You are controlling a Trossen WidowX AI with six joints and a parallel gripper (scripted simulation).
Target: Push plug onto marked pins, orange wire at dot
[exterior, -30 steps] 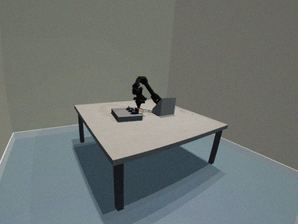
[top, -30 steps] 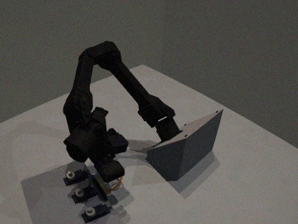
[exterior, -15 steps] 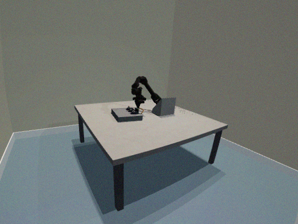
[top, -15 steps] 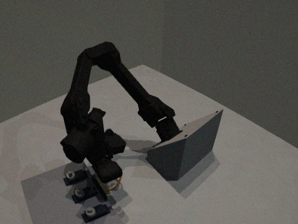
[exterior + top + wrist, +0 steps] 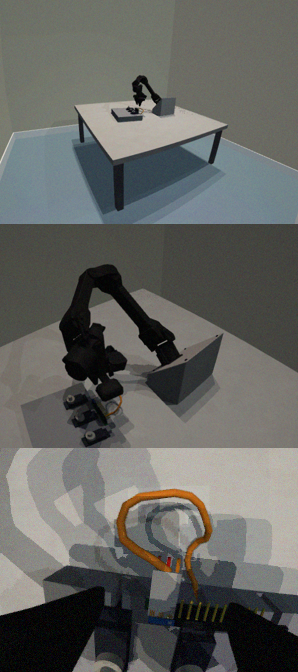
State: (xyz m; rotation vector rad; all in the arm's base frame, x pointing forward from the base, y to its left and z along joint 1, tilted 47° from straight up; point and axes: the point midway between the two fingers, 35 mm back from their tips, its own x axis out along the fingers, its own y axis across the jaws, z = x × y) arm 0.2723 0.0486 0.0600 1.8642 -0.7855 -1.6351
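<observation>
Right now the blue mark is 3 cm below my gripper tip and 3 cm ahead of it. Also, from my gripper tip: grey holder 19 cm ahead, 7 cm below, 2 cm to the left.
</observation>
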